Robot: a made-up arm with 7 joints.
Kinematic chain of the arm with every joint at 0, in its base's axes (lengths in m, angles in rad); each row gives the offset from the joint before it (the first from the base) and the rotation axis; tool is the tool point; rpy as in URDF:
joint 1: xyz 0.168 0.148 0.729 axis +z
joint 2: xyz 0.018 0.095 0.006 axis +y
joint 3: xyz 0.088 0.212 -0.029 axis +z
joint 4: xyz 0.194 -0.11 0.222 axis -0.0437 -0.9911 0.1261
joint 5: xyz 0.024 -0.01 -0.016 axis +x
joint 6: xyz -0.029 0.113 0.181 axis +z
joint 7: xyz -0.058 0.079 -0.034 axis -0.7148 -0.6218 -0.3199
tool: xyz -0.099 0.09 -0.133 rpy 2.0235 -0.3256 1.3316
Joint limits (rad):
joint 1: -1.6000..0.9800
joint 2: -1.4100..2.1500
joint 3: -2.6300..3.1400
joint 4: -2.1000..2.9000
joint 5: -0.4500..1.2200
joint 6: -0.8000..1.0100
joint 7: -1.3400..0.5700
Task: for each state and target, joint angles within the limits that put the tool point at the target. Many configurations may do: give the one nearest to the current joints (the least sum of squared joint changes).
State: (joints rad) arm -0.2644 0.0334 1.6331 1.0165 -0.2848 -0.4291 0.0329
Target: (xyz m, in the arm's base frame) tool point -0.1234 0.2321 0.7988
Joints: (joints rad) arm 0.6721 -0.2080 2.2595 0.9541 -0.1260 -0.5493 -0.3386
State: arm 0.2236 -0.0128 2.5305 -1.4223 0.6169 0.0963 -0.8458
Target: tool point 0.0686 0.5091 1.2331
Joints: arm -0.0008 0.1966 2.6250 -1.1924 0.3148 0.1304 -0.5862
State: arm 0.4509 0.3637 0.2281 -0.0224 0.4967 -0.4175 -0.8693
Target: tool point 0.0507 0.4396 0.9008
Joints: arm 0.4583 0.3614 0.3546 0.7463 0.3356 0.1479 -0.7462
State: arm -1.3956 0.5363 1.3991 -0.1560 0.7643 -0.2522 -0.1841
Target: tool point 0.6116 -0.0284 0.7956
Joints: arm -1.0103 1.2461 1.4326 0.1333 0.8775 0.1412 -0.0974
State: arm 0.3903 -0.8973 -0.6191 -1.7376 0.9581 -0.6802 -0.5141
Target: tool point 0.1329 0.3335 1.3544
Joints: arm 0.5097 -1.1541 -0.4085 -1.6379 0.6878 -0.6215 -0.3561
